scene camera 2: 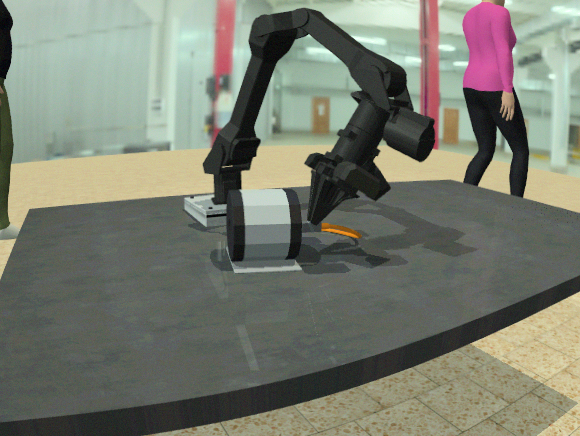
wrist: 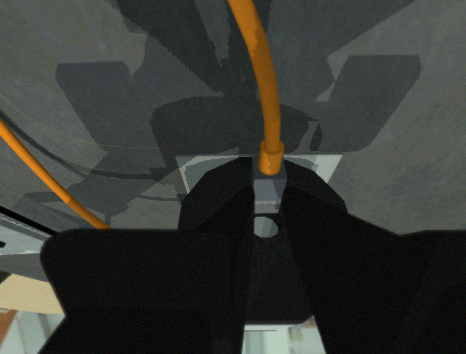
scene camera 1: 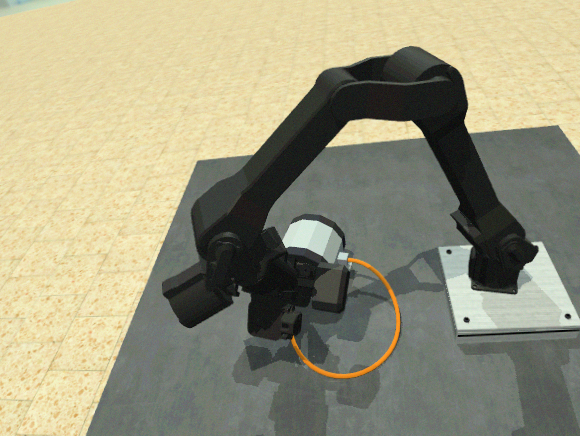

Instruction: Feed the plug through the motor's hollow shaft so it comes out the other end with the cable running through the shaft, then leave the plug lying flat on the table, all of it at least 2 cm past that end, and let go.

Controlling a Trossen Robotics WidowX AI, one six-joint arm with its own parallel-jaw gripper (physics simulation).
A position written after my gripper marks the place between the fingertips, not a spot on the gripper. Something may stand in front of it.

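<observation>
Through scene camera 1 I see my gripper (scene camera 1: 295, 289). Scene camera 2 shows me my gripper (scene camera 2: 311, 222) as well. In the wrist view I find an orange cable (wrist: 271, 148), and there too is my gripper (wrist: 267, 195).
</observation>
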